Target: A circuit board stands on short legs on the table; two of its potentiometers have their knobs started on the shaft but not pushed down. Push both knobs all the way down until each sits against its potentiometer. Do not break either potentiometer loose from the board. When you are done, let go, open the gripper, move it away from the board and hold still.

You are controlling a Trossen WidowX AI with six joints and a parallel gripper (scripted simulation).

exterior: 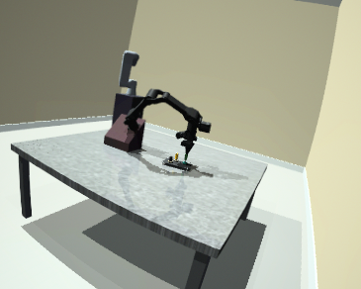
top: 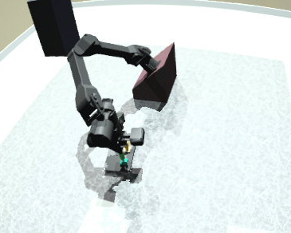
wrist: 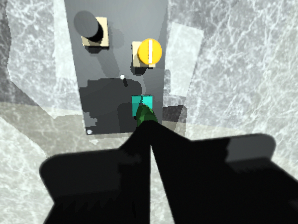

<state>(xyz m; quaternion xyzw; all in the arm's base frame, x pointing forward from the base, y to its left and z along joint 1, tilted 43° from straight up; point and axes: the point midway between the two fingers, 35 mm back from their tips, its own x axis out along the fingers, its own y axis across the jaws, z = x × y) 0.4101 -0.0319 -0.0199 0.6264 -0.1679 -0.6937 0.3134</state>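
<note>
Now: gripper tip 20 mm above the green knob. From my gripper tip the other things lie so: yellow knob: 60 mm behind, 10 mm to the right, 20 mm below.
</note>
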